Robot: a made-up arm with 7 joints. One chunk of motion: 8 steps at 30 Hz.
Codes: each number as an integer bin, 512 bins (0 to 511) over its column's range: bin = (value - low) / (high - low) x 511, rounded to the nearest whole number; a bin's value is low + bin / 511 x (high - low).
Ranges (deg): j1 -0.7..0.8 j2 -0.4..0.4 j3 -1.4..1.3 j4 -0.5..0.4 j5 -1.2..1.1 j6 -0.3..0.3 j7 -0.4..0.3
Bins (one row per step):
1: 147 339 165 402 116 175 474
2: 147 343 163 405 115 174 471
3: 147 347 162 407 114 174 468
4: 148 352 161 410 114 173 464
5: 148 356 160 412 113 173 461
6: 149 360 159 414 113 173 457
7: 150 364 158 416 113 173 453
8: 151 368 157 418 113 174 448
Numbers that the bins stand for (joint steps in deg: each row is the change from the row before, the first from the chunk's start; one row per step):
1: -0.268 0.131 -0.528 0.208 -0.678 -0.095 0.249
2: -0.268 0.137 -0.539 0.213 -0.682 -0.096 0.245
3: -0.268 0.143 -0.544 0.217 -0.687 -0.096 0.241
4: -0.266 0.151 -0.549 0.222 -0.687 -0.097 0.236
5: -0.266 0.157 -0.555 0.226 -0.691 -0.097 0.232
6: -0.263 0.164 -0.560 0.229 -0.691 -0.097 0.226
7: -0.260 0.170 -0.565 0.233 -0.691 -0.097 0.221
8: -0.257 0.176 -0.570 0.236 -0.691 -0.096 0.214

